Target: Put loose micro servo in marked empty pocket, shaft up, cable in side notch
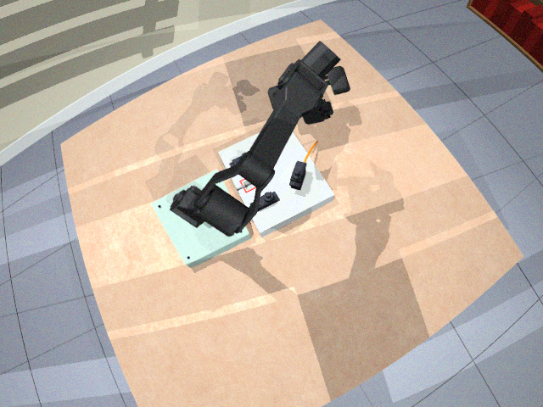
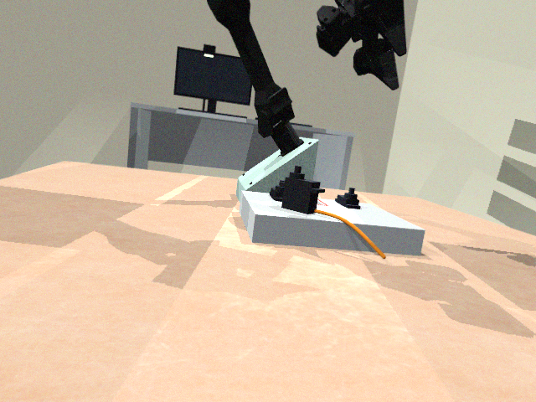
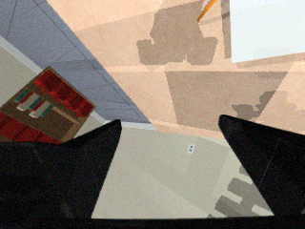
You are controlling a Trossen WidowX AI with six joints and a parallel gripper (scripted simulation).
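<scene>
The grey deck lies 11 cm behind my gripper tip, 5 cm to the right of it and 27 cm below it.
</scene>
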